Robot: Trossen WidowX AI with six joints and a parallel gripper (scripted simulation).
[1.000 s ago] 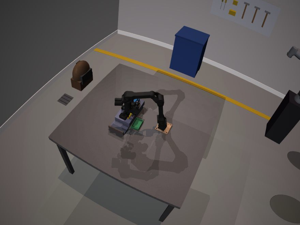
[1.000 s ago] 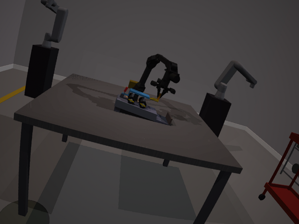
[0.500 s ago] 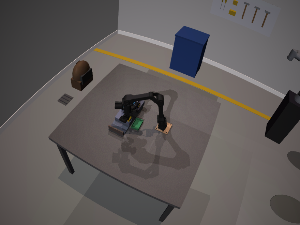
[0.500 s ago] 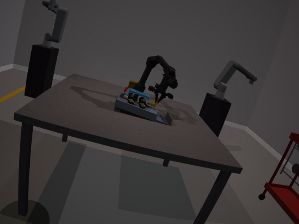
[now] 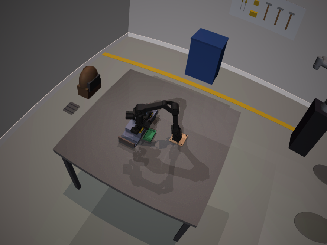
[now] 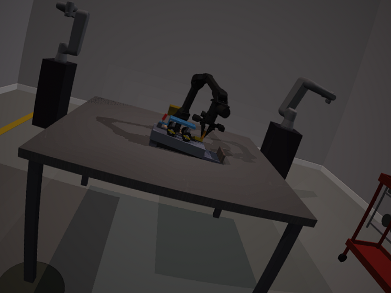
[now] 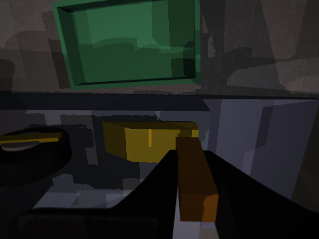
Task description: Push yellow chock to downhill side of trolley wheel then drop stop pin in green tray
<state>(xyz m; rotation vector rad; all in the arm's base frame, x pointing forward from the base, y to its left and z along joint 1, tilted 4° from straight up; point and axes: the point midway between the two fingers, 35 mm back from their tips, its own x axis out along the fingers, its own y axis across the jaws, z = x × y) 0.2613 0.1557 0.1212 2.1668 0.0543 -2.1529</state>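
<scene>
Now: gripper tip 240 mm to the left of the red-headed stop pin, 60 mm short of it and 40 mm below it. The rest, counted from my gripper tip: green tray 90 mm below, 60 mm to the right, 60 mm behind; yellow chock 20 mm to the right, 10 mm below; brown stop bar 120 mm to the left, 60 mm below, 50 mm ahead.
</scene>
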